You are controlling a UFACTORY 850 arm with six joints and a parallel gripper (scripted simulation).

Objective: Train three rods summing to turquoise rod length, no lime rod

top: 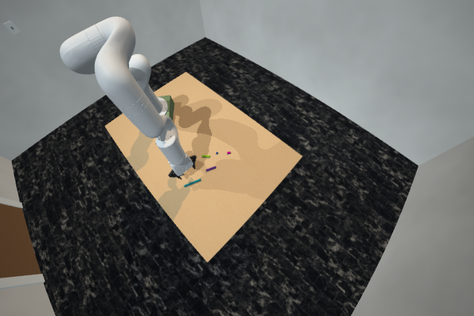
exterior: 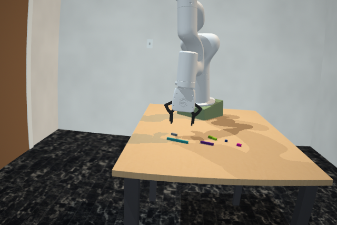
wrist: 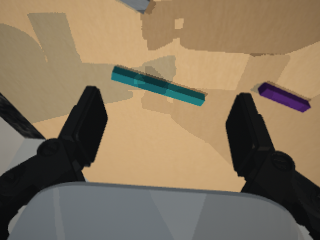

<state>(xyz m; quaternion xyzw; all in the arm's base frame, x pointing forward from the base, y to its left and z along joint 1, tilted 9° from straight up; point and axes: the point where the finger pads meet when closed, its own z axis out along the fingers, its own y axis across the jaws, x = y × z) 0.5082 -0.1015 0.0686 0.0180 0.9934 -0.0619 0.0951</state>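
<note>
My gripper is now 210 mm to the right of the blue rod and 70 mm above it. Round my hand: grey rod: 70 mm below, 50 mm behind, 30 mm to the right; purple rod: 120 mm to the left, 70 mm below, 50 mm ahead; turquoise rod: 70 mm below, 40 mm ahead, 10 mm to the right.
</note>
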